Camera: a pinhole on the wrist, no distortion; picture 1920 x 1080 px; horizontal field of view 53.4 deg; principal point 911.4 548.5 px. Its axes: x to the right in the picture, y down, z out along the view. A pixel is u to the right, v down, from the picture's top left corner.
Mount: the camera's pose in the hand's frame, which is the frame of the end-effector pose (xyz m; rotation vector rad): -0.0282 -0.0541 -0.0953 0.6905 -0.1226 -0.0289
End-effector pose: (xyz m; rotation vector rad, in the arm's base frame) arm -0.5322 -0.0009 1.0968 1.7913 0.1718 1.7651
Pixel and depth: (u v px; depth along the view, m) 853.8 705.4 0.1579
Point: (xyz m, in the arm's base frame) -0.4604 0.0781 0.9822
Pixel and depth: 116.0 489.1 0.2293
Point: -0.4226 0.0627 0.8723
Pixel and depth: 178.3 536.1 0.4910
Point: -0.2036 0.0640 0.7014
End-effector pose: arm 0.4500 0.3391 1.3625 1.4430 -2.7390 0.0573
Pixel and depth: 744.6 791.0 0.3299
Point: 0.6899 0.2805 1.1794
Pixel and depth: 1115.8 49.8 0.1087
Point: 0.5875 0.2827 1.3916
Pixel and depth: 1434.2 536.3 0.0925
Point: 0.5534 0.2872 1.3854
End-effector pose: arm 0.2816 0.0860 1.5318 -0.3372 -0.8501 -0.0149
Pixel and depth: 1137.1 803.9 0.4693
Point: -0.0110 -0.1161 1.7849
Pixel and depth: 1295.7 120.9 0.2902
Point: 0.1688 -0.1639 1.6674
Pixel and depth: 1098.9 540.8 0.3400
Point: 0.0947 -0.1269 1.6847
